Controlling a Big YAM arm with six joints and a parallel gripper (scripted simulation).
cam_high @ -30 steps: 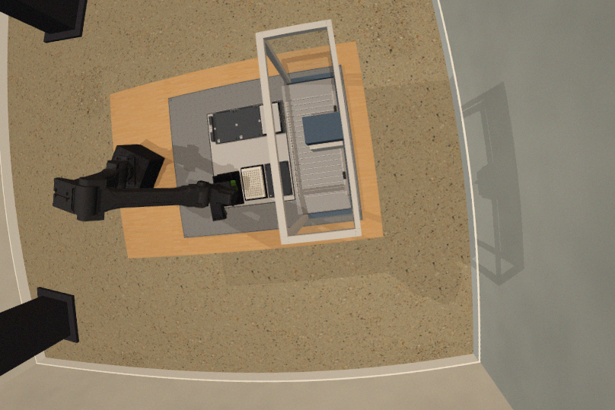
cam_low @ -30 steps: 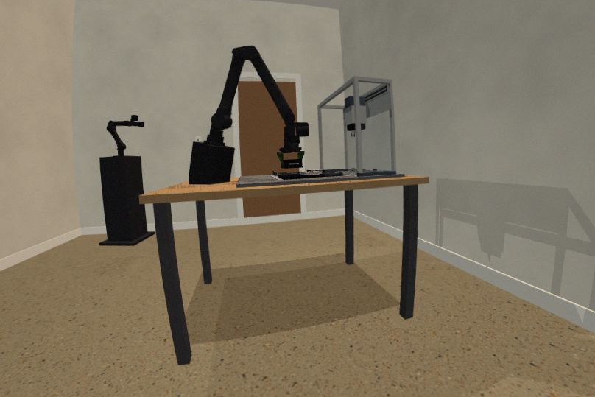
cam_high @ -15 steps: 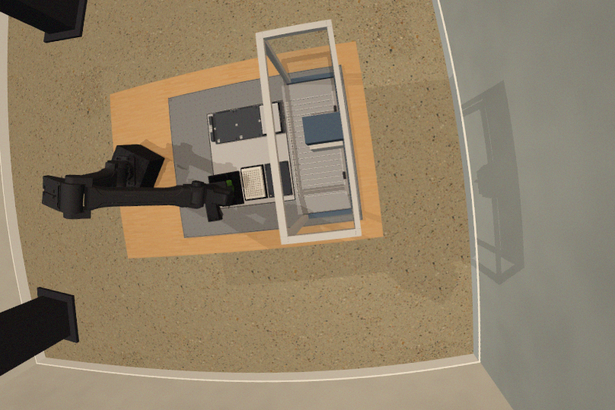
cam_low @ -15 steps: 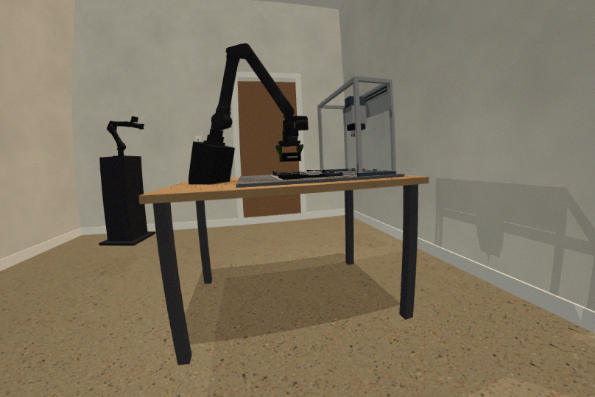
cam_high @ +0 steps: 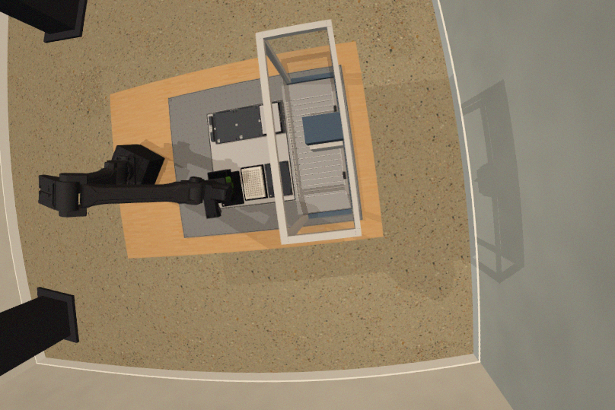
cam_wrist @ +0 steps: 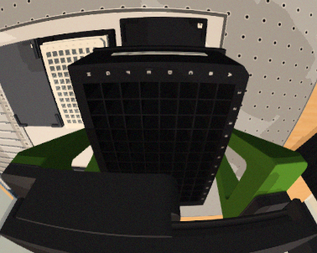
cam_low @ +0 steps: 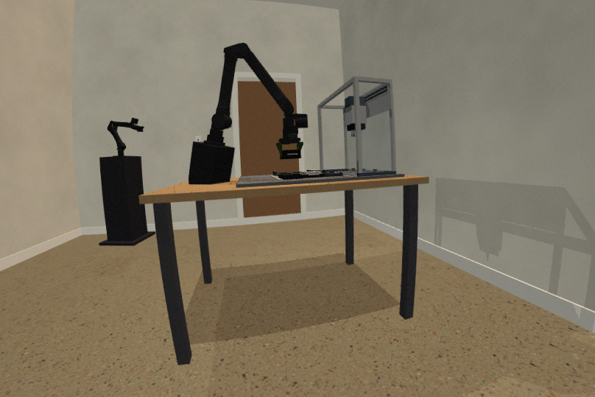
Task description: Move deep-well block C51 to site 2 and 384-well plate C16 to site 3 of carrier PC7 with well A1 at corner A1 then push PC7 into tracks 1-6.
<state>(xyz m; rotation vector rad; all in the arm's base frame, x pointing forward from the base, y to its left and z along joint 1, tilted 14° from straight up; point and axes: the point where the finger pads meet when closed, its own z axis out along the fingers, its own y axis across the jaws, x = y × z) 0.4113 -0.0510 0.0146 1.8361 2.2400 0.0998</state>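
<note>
The dark carrier PC7 is 270 mm to the left of my hand, 90 mm below it and 60 mm ahead of it. Also, from my hand: nest S3 (210 mm ahead, 100 mm below, 40 mm to the left); black nest (100 mm below, 10 mm to the right); white 96-well plate C15 (100 mm ahead, 90 mm below, 20 mm to the left).
</note>
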